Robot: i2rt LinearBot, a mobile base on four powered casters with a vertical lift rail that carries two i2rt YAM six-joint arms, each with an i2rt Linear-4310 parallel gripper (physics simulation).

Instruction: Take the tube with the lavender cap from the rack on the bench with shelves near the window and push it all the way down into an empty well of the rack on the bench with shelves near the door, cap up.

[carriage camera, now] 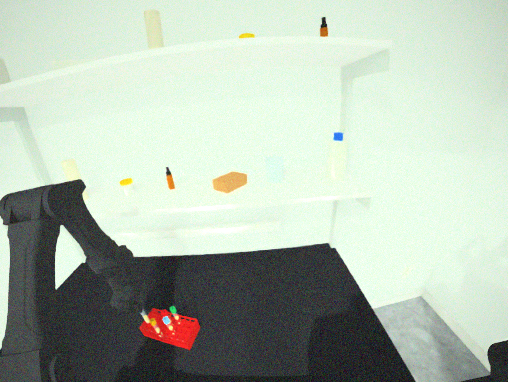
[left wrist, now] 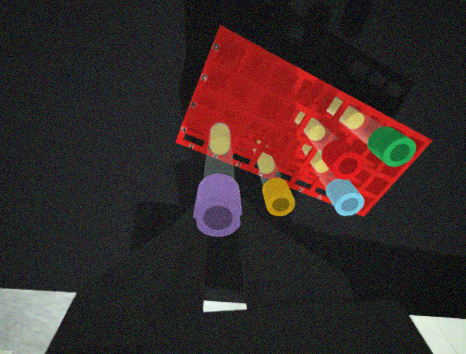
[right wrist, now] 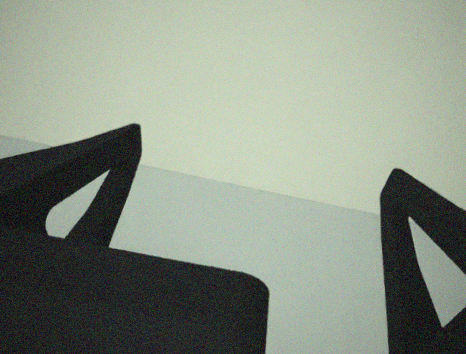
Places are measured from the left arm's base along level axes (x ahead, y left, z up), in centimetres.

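Where they show: left gripper, between the fingertips: [carriage camera: 139, 311] [left wrist: 221, 207]; right gripper, between the fingertips: [right wrist: 263, 159].
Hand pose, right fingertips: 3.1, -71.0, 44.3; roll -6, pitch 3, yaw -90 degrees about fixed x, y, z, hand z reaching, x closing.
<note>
Each offset is from my right fingertips to the top centre of the thing, as dx, dy, dz. "spot": to the spot under its first point. Level surfaces: height alone.
The tube with the lavender cap @(+28.8, +81.4, -57.9) [left wrist: 218, 202] [carriage camera: 145, 316] is cap up in my left gripper [carriage camera: 141, 309], which is shut on it. In the left wrist view the tube's rounded yellowish bottom overlaps the lettered edge of the red rack @(+29.1, +73.8, -69.8) [left wrist: 240, 82] [carriage camera: 185, 337], near column 2. The whole bottom shows in front of the rack, so the tube appears to be above the wells. The dark left fingers are hard to make out. The rack stands on the black bench top @(dz -75.5) [carriage camera: 250, 295]. My right gripper [right wrist: 263, 159] is open and empty, away from the rack.
The rack holds tubes with amber @(+26.4, +76.6, -63.5) [left wrist: 278, 197] [carriage camera: 153, 322], light blue @(+27.6, +72.0, -63.5) [left wrist: 345, 197] [carriage camera: 166, 320], green @(+31.8, +71.1, -63.5) [left wrist: 392, 146] [carriage camera: 173, 310] and red @(+30.1, +73.7, -63.5) [left wrist: 342, 159] caps. Behind the bench, a shelf @(dz -29.8) [carriage camera: 250, 202] bears bottles and an orange-brown block @(spot: +56.1, +48.4, -26.3) [carriage camera: 230, 182]; another shelf [carriage camera: 240, 52] is above.
</note>
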